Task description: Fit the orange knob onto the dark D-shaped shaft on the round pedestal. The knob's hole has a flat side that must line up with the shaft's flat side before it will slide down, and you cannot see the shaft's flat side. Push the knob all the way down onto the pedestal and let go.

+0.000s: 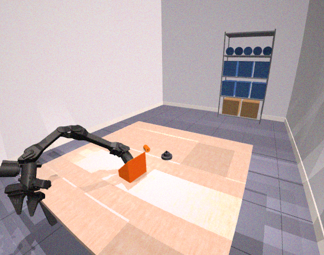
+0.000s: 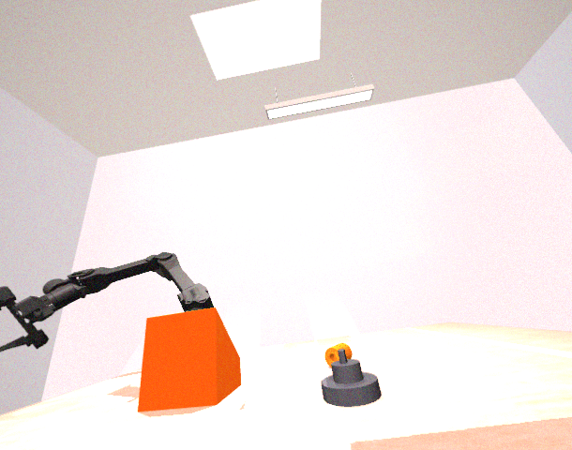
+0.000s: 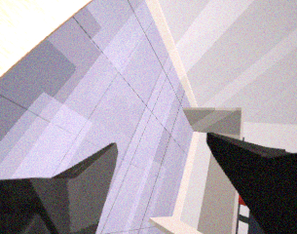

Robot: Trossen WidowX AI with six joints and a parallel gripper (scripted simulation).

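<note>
My gripper tip is 87 cm short of the orange knob, 2 cm to the left of it and 14 cm above it. Round my gripper tip: dark round pedestal (84 cm ahead, 21 cm to the right, 13 cm below).
</note>
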